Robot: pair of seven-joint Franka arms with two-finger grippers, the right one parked.
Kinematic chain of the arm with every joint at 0, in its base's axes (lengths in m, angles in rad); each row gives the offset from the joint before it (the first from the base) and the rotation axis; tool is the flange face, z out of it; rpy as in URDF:
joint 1: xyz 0 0 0.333 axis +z
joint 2: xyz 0 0 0 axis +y
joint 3: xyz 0 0 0.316 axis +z
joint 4: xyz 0.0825 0 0 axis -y
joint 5: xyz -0.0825 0 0.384 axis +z
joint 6: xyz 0 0 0 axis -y
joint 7: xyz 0.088 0 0 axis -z
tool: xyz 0 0 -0.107 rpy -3.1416 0 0
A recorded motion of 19 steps. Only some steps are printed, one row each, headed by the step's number.
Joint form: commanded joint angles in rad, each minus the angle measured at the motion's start. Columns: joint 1, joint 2, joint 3, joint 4, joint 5, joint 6, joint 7.
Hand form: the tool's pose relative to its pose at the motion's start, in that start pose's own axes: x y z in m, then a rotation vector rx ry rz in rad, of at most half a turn. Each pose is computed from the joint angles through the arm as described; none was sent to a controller.
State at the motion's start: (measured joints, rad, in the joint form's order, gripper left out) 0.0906 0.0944 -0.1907 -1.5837 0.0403 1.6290 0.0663
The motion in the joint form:
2: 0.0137 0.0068 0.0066 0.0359 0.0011 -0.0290 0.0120
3: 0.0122 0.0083 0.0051 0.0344 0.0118 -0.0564 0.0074
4: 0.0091 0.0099 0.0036 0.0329 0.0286 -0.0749 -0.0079
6: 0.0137 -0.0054 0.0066 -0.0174 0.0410 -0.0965 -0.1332
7: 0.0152 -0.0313 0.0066 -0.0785 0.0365 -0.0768 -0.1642
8: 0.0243 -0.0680 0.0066 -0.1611 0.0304 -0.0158 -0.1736
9: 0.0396 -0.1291 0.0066 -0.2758 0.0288 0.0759 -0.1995
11: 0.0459 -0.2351 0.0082 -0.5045 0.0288 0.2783 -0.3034
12: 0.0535 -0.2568 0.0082 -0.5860 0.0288 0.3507 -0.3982
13: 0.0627 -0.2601 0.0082 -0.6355 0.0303 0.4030 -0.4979
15: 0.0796 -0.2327 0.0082 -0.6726 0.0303 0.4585 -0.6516
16: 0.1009 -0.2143 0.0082 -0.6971 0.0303 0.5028 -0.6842
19: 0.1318 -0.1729 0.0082 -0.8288 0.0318 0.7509 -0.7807
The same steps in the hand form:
2: -0.0010 -0.0127 -0.0103 -0.0005 -0.0004 -0.0095
3: -0.0035 -0.0119 -0.0064 0.0075 -0.0314 -0.0108
4: -0.0051 -0.0110 -0.0034 0.0229 -0.0538 -0.0213
6: -0.0144 -0.0145 0.0133 0.0406 -0.1096 -0.1521
7: -0.0224 -0.0123 0.0260 0.0424 -0.1250 -0.1823
8: -0.0309 -0.0136 0.0402 0.0423 -0.1108 -0.1979
9: -0.0457 -0.0171 0.0549 0.0507 -0.0738 -0.2358
11: -0.0736 -0.0137 0.0929 0.0658 0.0072 -0.3399
12: -0.0832 -0.0155 0.1149 0.0663 0.0223 -0.4387
13: -0.0878 -0.0191 0.1322 0.0647 0.0312 -0.5439
15: -0.0877 -0.0272 0.1581 0.0573 0.0254 -0.7098
16: -0.0885 -0.0373 0.1746 0.0513 0.0257 -0.7605
19: -0.0976 -0.0479 0.2312 0.0146 0.0983 -0.8741

